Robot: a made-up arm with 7 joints.
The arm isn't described. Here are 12 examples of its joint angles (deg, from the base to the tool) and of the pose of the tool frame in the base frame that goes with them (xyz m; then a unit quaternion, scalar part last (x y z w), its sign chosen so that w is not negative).
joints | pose
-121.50 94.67 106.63 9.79 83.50 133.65 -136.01 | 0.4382 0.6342 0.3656 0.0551 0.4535 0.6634 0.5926
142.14 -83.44 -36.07 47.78 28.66 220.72 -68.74 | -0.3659 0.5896 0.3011 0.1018 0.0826 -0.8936 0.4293
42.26 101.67 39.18 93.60 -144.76 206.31 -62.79 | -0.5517 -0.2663 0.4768 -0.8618 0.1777 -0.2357 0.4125
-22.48 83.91 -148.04 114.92 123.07 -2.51 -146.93 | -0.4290 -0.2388 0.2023 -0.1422 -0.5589 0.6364 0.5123
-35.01 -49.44 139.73 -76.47 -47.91 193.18 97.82 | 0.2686 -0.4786 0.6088 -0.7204 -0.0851 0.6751 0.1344
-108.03 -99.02 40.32 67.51 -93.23 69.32 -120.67 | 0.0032 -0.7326 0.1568 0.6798 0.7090 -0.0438 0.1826
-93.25 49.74 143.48 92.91 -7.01 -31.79 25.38 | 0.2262 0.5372 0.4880 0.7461 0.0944 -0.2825 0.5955
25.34 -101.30 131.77 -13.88 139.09 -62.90 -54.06 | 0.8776 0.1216 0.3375 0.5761 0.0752 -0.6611 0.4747
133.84 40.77 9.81 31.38 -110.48 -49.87 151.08 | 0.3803 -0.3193 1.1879 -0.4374 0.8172 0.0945 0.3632
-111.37 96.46 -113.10 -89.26 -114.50 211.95 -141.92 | 0.2556 0.3373 0.5409 -0.4489 -0.2628 0.1715 0.8367
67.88 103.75 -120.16 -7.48 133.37 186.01 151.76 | -0.1267 -0.7608 0.3347 -0.6914 0.7017 -0.0598 0.1615
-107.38 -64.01 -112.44 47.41 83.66 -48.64 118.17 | -0.6228 -0.4544 0.7769 0.7600 0.6361 0.1241 0.0489
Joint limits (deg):
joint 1: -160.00..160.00
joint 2: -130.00..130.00
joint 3: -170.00..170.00
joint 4: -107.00..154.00
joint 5: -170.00..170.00
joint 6: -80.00..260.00
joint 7: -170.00..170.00
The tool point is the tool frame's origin. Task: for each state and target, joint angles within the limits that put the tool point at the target. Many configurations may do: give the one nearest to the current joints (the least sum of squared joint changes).
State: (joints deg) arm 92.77 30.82 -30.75 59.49 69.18 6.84 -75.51
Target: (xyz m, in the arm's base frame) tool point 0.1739 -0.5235 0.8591
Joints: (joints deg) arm 67.46 81.88 -40.22 85.29 68.10 8.00 -75.51
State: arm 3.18 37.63 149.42 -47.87 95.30 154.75 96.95
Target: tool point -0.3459 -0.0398 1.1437
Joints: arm -13.92 29.46 151.88 -33.03 97.12 141.55 96.95
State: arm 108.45 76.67 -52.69 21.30 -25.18 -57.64 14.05
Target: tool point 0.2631 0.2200 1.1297
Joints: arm 134.70 24.67 -36.81 60.76 -12.50 -63.44 14.05
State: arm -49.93 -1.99 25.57 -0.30 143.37 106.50 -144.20
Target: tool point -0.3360 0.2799 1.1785
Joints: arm -42.14 29.55 28.66 -16.45 143.34 93.49 -144.20
